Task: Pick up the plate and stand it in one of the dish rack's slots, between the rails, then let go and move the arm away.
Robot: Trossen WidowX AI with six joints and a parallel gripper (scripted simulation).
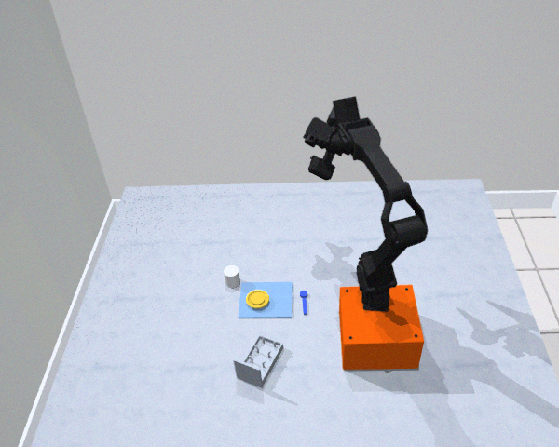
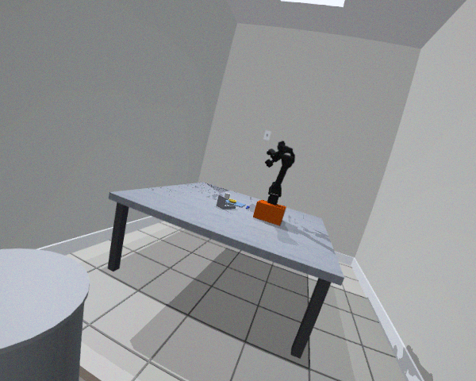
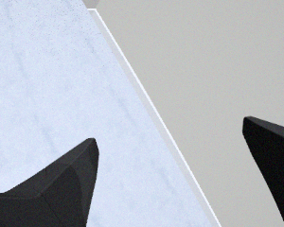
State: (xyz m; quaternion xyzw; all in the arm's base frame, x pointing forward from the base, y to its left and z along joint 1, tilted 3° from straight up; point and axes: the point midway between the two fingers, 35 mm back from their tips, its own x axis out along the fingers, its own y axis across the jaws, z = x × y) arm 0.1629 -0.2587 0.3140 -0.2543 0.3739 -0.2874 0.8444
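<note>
Now: the yellow plate 370 mm below my gripper tip, 260 mm to the left of it and 140 mm ahead of it. From my gripper tip the other things lie so: blue spoon: 380 mm below, 230 mm to the left, 10 mm ahead; white cup: 360 mm below, 230 mm ahead, 190 mm to the left; grey dish rack: 450 mm to the left, 360 mm below, 90 mm ahead.
</note>
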